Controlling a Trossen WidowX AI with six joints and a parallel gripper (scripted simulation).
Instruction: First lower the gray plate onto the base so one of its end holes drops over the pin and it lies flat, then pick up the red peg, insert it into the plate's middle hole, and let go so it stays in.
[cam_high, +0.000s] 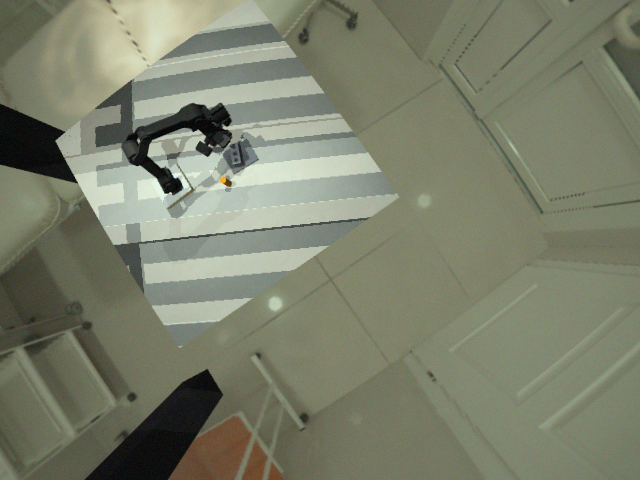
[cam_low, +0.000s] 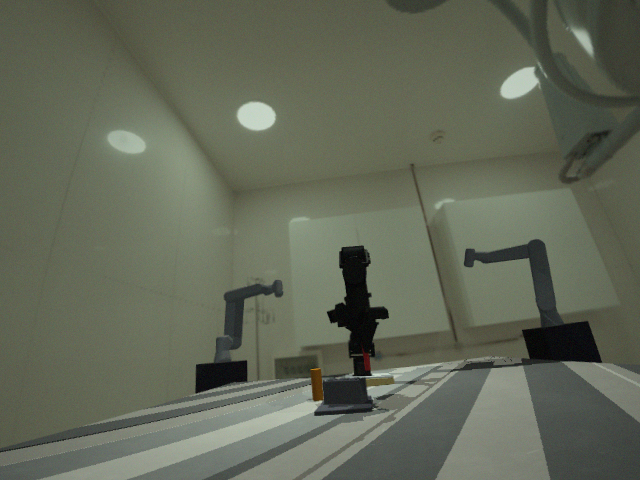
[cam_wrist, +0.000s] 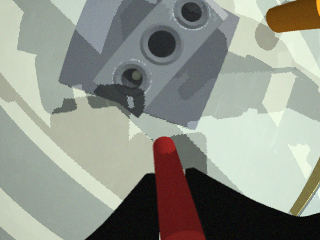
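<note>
My gripper tip is 2 cm short of the gray plate, 6 cm to the left of it and 7 cm above it. From my gripper tip the other things lie so: base: 3 cm ahead, 4 cm to the right, 10 cm below; then orange cylinder: 8 cm behind, 15 cm to the right, 7 cm below; then red peg: right at my gripper tip.
</note>
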